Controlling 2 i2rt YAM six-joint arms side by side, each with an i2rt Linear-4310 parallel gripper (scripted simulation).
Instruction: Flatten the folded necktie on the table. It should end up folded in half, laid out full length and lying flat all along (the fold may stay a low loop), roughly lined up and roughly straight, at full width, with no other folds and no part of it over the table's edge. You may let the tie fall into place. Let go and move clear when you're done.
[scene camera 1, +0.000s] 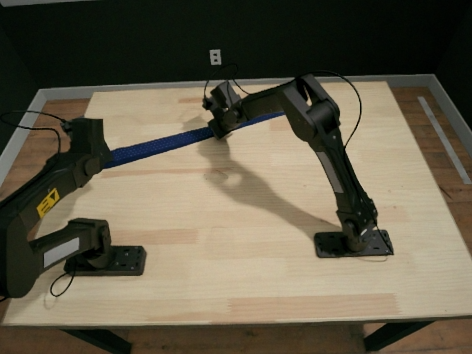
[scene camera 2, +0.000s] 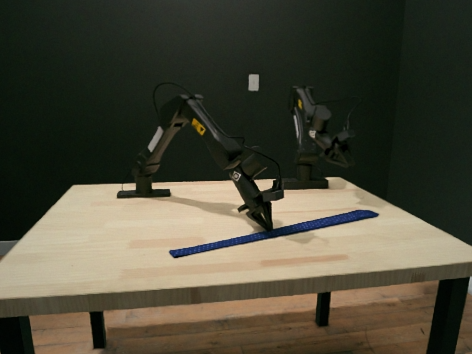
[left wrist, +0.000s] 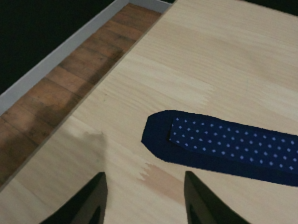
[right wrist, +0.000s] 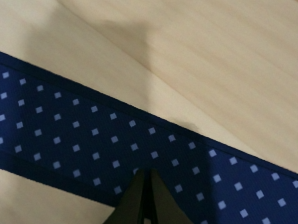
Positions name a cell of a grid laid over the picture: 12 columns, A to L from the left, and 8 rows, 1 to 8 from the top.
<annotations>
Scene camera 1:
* blue dotted necktie: D4
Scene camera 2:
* my right gripper: G6
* blue dotted necktie: J5
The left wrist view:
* my left gripper: F7
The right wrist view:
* blue dotted necktie: C5
</annotations>
